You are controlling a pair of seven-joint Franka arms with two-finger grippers.
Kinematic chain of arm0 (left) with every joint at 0, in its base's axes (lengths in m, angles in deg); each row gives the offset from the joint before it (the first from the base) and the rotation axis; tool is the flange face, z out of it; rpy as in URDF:
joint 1: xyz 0 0 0.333 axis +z
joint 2: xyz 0 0 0 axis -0.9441 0.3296 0
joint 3: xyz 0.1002 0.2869 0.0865 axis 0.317 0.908 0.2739
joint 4: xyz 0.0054 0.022 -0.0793 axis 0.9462 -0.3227 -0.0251
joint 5: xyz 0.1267 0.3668 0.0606 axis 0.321 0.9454 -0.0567
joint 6: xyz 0 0 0 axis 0.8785 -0.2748 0.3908
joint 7: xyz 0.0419 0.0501 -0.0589 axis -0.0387 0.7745 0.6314
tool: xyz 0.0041 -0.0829 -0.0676 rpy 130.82 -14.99 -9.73
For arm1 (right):
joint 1: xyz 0 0 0.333 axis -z
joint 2: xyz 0 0 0 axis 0.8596 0.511 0
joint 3: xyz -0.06 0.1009 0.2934 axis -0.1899 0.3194 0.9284
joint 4: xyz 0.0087 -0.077 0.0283 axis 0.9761 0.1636 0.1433
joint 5: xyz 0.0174 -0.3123 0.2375 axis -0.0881 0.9 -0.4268
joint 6: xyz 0 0 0 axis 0.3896 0.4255 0.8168
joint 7: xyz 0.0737 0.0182 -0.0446 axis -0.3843 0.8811 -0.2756
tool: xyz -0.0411 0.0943 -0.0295 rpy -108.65 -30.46 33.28
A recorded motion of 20 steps. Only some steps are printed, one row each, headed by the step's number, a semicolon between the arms.
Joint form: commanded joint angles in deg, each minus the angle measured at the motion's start. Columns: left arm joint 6, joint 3, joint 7, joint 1, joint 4, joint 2, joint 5; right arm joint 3, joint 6, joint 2, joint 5, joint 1, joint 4, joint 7.
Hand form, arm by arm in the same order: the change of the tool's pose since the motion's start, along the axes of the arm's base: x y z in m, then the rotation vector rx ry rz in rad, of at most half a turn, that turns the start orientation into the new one. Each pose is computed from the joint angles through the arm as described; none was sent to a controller.
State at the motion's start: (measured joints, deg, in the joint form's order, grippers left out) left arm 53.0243 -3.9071 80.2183 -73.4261 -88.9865 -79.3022 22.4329; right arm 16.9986 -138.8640 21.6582 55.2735 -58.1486 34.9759 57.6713
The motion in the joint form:
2: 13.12 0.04 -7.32 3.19 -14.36 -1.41 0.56; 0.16 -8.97 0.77 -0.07 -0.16 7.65 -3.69
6: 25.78 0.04 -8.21 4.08 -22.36 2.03 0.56; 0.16 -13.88 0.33 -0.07 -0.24 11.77 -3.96
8: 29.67 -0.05 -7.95 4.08 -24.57 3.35 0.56; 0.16 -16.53 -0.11 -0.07 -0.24 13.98 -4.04
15: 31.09 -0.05 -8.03 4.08 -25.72 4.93 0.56; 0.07 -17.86 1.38 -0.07 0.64 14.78 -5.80
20: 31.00 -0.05 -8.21 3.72 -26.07 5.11 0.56; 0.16 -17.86 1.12 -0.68 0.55 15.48 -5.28
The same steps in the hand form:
2: -0.0168 0.0322 -0.0864 0.0054 -0.0064 -0.0676; -0.0155 0.0049 -0.0538 -0.0023 -0.0096 0.0688
6: -0.0210 0.0412 -0.1618 0.0055 -0.0280 -0.0630; -0.0273 0.0068 -0.0736 -0.0050 -0.0309 0.0746
8: -0.0239 0.0408 -0.1844 0.0060 -0.0342 -0.0587; -0.0342 0.0076 -0.0820 -0.0067 -0.0462 0.0758
15: -0.0271 0.0409 -0.2046 0.0049 -0.0114 -0.0596; -0.0372 -0.0008 -0.0990 -0.0076 -0.0293 0.0896
20: -0.0292 0.0379 -0.2088 0.0045 -0.0007 -0.0691; -0.0409 0.0014 -0.1018 0.0015 -0.0230 0.0759

